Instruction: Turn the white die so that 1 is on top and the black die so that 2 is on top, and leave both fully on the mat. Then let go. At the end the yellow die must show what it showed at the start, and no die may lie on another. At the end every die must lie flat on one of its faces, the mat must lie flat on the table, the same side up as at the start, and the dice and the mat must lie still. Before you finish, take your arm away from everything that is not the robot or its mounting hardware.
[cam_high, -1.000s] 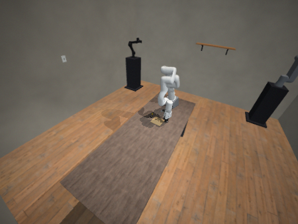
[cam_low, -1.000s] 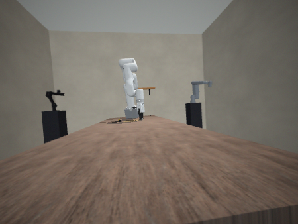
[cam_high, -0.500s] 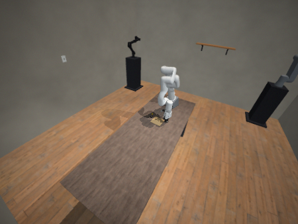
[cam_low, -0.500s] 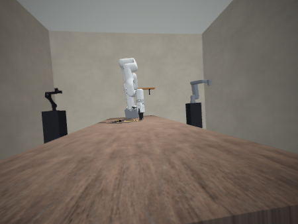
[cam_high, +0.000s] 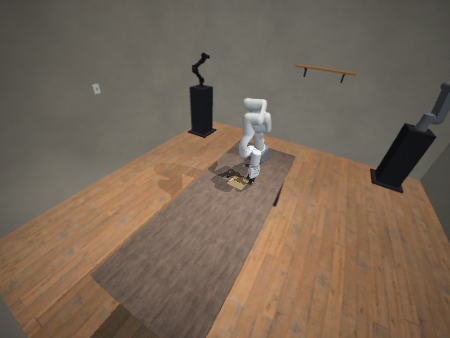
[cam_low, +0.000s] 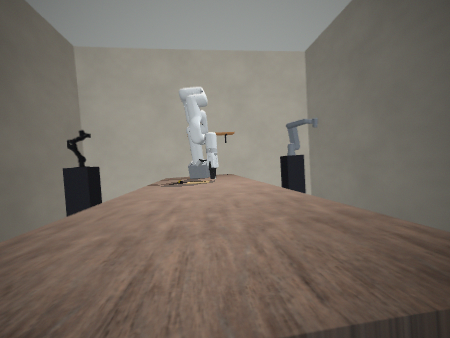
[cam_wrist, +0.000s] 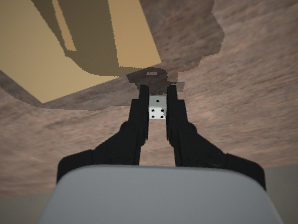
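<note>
Right now my hand is 10 cm to the left of the tan mat, 5 cm short of it and 3 cm above it. Also, from my hand: small yellow die: 23 cm to the right, 3 cm below, 3 cm behind; white die: 1 cm to the left, 1 cm below; black die: 21 cm to the right, 3 cm below, 3 cm ahead.
</note>
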